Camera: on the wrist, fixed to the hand. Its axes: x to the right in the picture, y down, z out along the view.
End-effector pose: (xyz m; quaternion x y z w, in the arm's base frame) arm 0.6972 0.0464 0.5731 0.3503 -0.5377 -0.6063 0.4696
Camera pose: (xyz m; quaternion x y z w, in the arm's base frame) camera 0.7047 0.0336 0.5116 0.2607 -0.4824 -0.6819 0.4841
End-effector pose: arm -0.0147 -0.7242 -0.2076 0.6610 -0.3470 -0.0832 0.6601
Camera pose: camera 0.0219 -0.7157 -0.2584 0.5707 -0.3664 -0.1543 0.7185
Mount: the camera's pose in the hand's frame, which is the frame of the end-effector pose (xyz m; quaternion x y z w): 0.0048 -0.0591 -0.0219 -0.1213 -0.0471 0.0021 0.9915
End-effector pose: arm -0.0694 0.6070 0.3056 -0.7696 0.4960 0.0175 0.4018
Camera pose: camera -0.0292 0.6004 0.3539 -0.8099 0.4723 0.1146 0.3283
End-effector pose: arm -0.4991 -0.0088 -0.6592 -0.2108 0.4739 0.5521 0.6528
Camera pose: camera -0.4534 -0.0416 -0.6881 -0.2612 0.3726 0.6162 0.6428
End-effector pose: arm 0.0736 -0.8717 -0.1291 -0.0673 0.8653 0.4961 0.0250
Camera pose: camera 0.0777 -0.9205 -0.1691 -0.0446 0.7967 0.6001 0.0563
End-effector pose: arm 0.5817 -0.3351 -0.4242 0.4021 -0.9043 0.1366 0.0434
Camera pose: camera 0.6215 -0.3701 -0.3898 0.3980 -0.9161 0.0069 0.0489
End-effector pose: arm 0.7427 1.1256 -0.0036 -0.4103 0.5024 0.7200 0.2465
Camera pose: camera 0.7930 1.1271 -0.0419 -0.4018 0.4001 0.7947 0.2168
